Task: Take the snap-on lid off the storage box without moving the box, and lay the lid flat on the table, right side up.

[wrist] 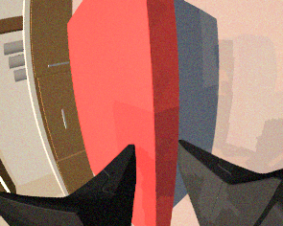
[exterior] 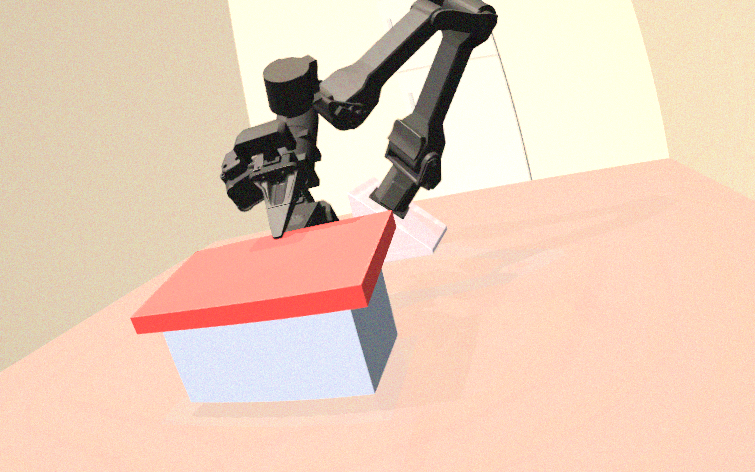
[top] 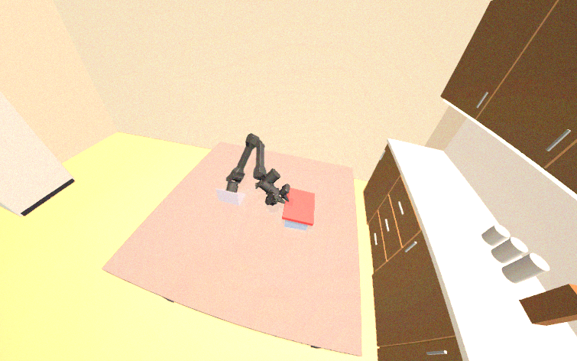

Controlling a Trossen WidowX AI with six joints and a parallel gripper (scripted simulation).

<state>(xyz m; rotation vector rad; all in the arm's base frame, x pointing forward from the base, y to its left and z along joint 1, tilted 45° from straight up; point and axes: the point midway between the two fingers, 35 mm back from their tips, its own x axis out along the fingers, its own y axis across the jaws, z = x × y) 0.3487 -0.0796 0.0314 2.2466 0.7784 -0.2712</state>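
The red lid lies 8 cm ahead of my gripper tip. Also, from my gripper tip: pale blue storage box: 7 cm ahead, 6 cm below.
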